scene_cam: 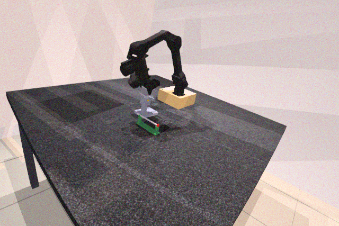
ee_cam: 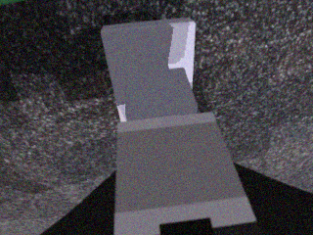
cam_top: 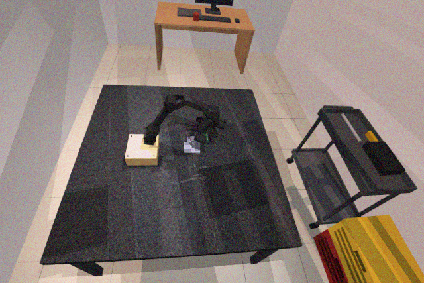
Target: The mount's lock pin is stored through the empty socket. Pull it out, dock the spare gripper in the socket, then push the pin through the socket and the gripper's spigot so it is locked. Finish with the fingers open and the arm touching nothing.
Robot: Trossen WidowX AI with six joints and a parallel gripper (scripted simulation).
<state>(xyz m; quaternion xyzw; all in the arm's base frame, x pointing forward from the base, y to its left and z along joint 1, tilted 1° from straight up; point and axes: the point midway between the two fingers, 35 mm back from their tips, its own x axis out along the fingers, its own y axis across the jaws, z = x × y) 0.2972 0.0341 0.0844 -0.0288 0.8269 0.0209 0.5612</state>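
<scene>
My gripper tip is now 10 mm past the grey mount and 80 mm above it. The rest, counted from my gripper tip: green cradle: 70 mm ahead, 140 mm to the left, 100 mm below; then spare gripper: 10 mm above.
</scene>
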